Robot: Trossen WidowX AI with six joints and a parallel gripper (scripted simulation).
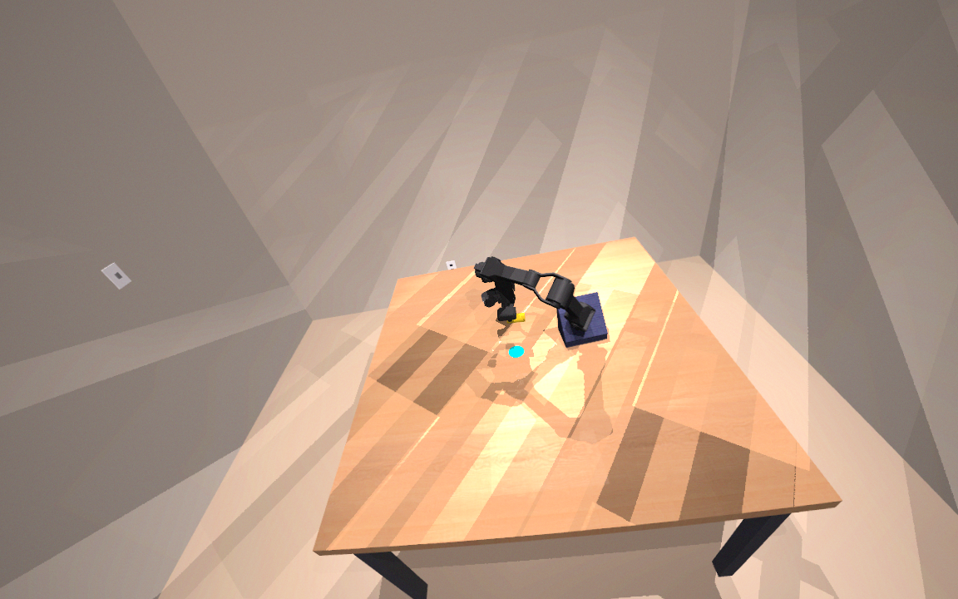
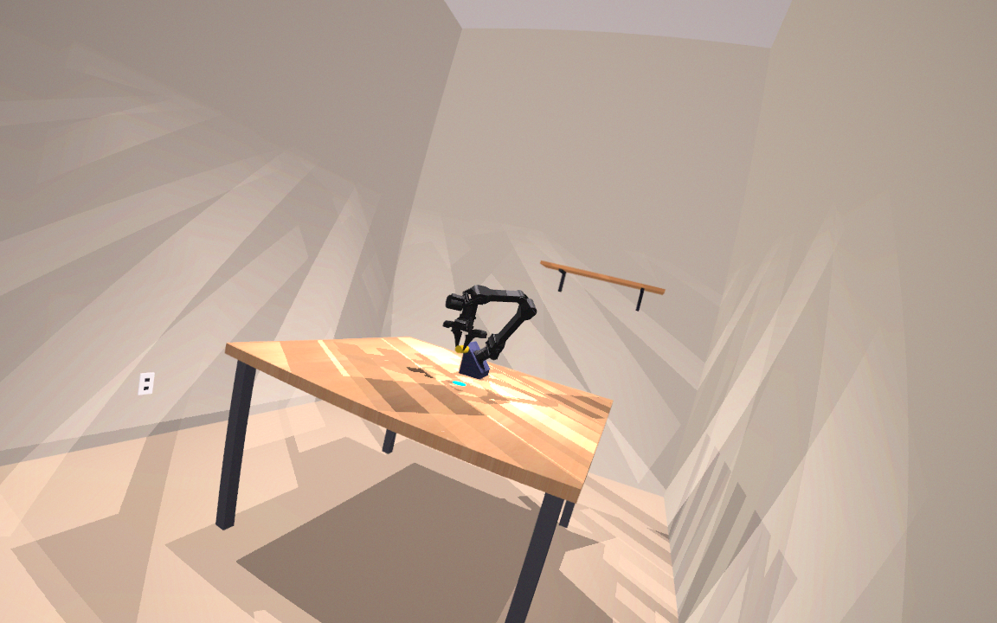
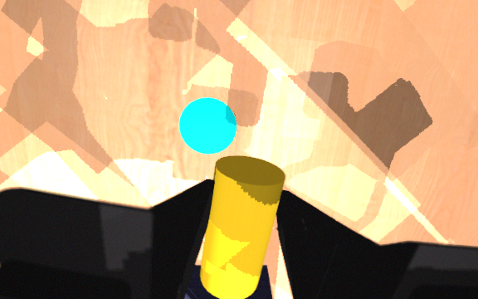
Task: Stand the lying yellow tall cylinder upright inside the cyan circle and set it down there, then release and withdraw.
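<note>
Now: gripper tip 140 mm above the cyan circle and 30 mm to the right of it. Round my gripper tip: yellow tall cylinder 20 mm behind.
</note>
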